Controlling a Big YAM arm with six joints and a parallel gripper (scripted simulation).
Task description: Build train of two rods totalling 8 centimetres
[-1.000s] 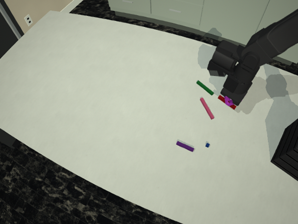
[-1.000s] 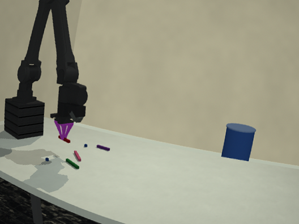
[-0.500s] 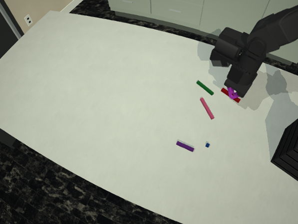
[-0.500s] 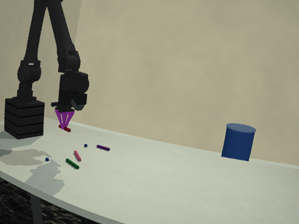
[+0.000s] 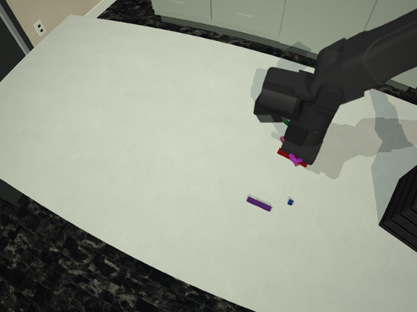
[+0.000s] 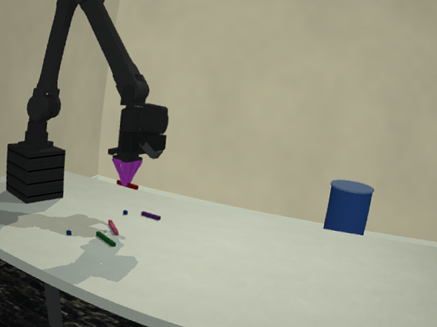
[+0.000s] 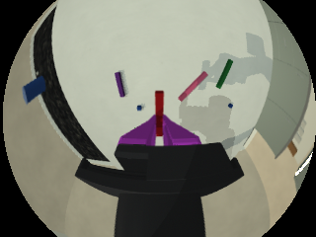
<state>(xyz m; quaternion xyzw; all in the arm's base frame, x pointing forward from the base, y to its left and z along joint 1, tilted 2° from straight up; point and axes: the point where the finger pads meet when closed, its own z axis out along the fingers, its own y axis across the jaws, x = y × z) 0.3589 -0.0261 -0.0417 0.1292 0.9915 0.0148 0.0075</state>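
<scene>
The purple rod is 50 mm ahead of my hand, 80 mm to the left of it and 100 mm below it. The rest, counted from my hand: pink rod: 80 mm to the right, 100 mm below; green rod: 20 mm ahead, 170 mm to the right, 100 mm below; red rod: 10 mm ahead.
</scene>
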